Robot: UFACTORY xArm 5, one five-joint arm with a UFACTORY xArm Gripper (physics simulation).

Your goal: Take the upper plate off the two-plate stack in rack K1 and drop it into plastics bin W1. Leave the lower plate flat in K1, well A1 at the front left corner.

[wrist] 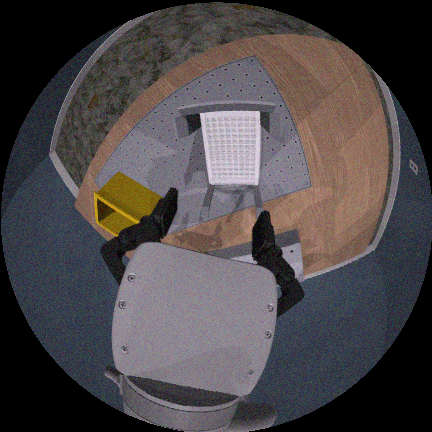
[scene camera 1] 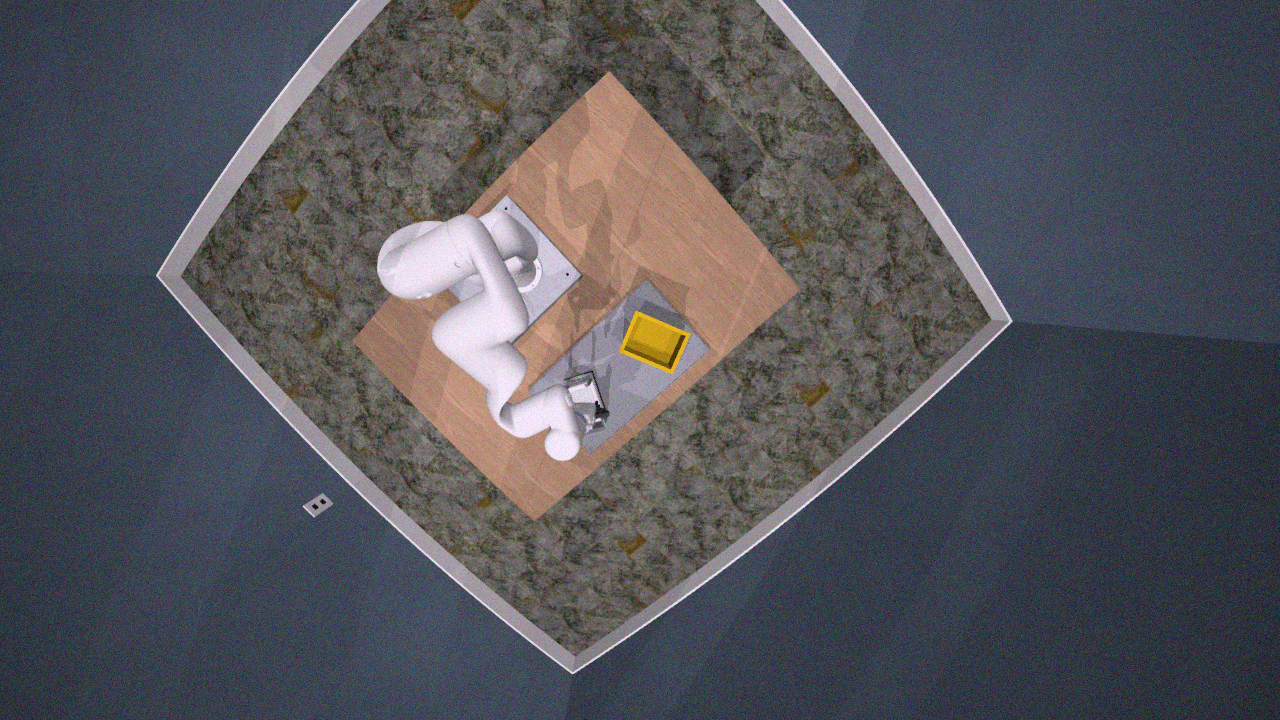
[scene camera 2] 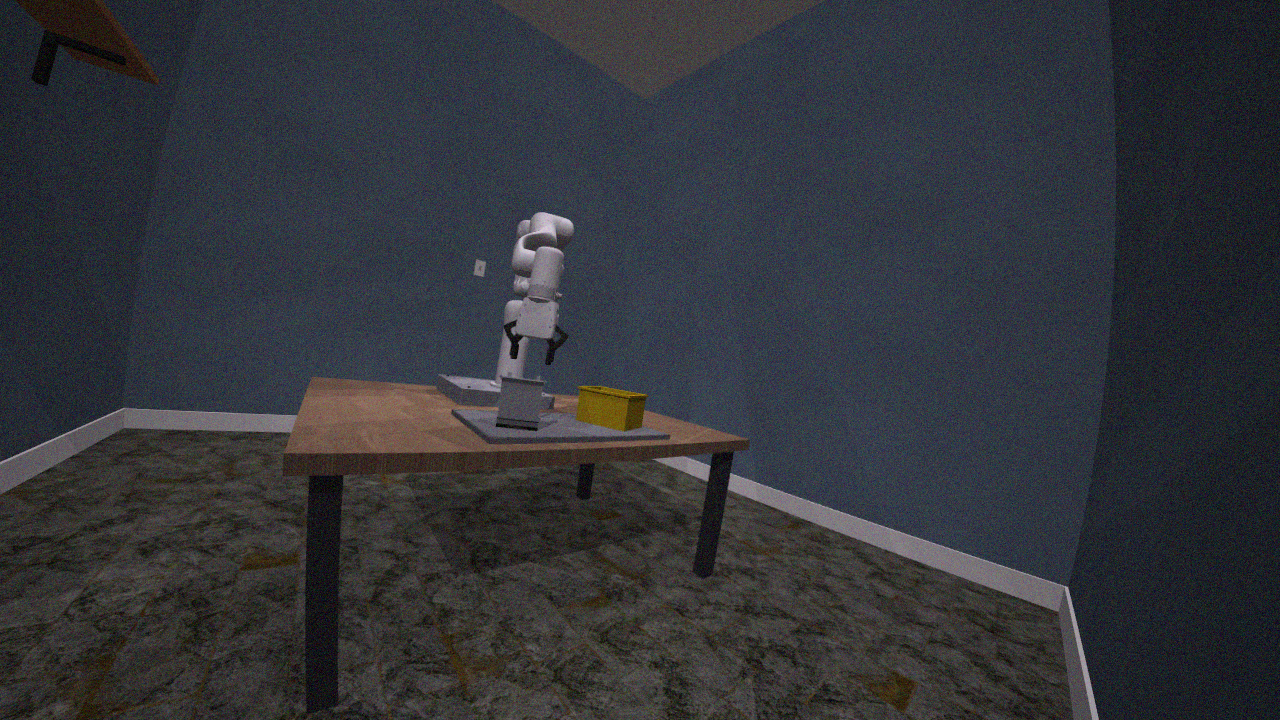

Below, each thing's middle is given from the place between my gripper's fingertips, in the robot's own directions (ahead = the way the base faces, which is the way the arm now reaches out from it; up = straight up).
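White gridded plate (wrist: 231, 138): from my hand, 2 cm ahead, 2 cm to the right, 11 cm below.
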